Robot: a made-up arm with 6 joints. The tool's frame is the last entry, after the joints. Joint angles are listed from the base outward. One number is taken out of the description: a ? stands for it. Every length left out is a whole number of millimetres.
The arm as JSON. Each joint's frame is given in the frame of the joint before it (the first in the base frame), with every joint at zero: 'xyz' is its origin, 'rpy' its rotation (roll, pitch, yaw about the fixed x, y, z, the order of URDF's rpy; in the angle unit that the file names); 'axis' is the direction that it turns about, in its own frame. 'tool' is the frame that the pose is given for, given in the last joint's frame.
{
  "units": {
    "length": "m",
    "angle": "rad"
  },
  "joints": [
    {
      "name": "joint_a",
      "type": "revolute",
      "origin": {
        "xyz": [
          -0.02,
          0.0,
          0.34
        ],
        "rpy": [
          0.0,
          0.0,
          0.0
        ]
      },
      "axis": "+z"
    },
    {
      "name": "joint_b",
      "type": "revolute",
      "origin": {
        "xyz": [
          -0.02,
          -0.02,
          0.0
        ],
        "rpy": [
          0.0,
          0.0,
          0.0
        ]
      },
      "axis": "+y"
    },
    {
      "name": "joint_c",
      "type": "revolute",
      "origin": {
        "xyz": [
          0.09,
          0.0,
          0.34
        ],
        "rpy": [
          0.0,
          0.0,
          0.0
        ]
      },
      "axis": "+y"
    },
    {
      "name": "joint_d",
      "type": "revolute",
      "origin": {
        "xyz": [
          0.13,
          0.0,
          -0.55
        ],
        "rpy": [
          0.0,
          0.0,
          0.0
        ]
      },
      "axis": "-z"
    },
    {
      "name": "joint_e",
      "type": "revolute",
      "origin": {
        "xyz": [
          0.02,
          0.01,
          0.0
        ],
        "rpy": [
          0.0,
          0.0,
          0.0
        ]
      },
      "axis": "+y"
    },
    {
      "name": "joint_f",
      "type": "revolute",
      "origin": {
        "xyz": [
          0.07,
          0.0,
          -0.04
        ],
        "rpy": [
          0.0,
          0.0,
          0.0
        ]
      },
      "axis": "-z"
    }
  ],
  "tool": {
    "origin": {
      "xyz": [
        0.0,
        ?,
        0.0
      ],
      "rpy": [
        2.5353,
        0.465,
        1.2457
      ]
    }
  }
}
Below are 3 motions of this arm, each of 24 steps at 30 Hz.
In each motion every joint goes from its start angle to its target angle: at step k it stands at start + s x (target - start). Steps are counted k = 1, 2, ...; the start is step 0. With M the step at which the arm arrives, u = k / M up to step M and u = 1 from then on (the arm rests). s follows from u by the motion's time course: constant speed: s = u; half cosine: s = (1 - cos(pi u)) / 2; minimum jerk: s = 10 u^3 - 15 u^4 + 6 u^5.
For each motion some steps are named. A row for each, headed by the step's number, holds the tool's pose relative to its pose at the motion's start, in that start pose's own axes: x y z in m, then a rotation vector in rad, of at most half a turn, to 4 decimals.
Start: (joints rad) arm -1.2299 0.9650 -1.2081 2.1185 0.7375 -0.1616
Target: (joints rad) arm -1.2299 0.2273 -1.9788 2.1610 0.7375 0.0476
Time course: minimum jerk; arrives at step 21
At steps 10, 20, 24:
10: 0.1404 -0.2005 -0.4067 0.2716 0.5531 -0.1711
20: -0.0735 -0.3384 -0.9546 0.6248 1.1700 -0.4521
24: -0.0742 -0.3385 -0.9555 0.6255 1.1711 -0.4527

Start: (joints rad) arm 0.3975 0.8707 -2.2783 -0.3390 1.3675 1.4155
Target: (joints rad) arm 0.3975 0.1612 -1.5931 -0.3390 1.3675 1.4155
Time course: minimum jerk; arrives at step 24
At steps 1, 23, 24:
1: -0.0001 0.0001 -0.0001 0.0000 0.0000 0.0000
23: -0.2242 0.1193 -0.0322 0.0056 0.0153 0.0180
24: -0.2244 0.1194 -0.0322 0.0056 0.0153 0.0180

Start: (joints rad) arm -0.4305 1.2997 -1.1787 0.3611 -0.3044 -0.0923
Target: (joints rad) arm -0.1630 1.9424 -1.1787 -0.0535 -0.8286 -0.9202
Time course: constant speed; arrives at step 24
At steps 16, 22, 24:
16: -0.0622 -0.3129 -0.0691 -0.3974 0.5904 -0.7244
22: -0.1283 -0.4101 -0.0975 -0.5328 0.8466 -0.9433
24: -0.1548 -0.4387 -0.1067 -0.5767 0.9350 -1.0077

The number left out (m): 0.02
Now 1 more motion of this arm.
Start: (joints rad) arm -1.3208 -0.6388 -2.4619 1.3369 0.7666 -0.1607
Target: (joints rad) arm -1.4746 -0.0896 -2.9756 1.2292 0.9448 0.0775
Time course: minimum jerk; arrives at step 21
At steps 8, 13, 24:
8: -0.0301 -0.0271 0.0466 0.0446 -0.0587 -0.0368
13: -0.0909 -0.0645 0.1051 0.1048 -0.1599 -0.0893
24: -0.1395 -0.0861 0.1345 0.1394 -0.2350 -0.1218

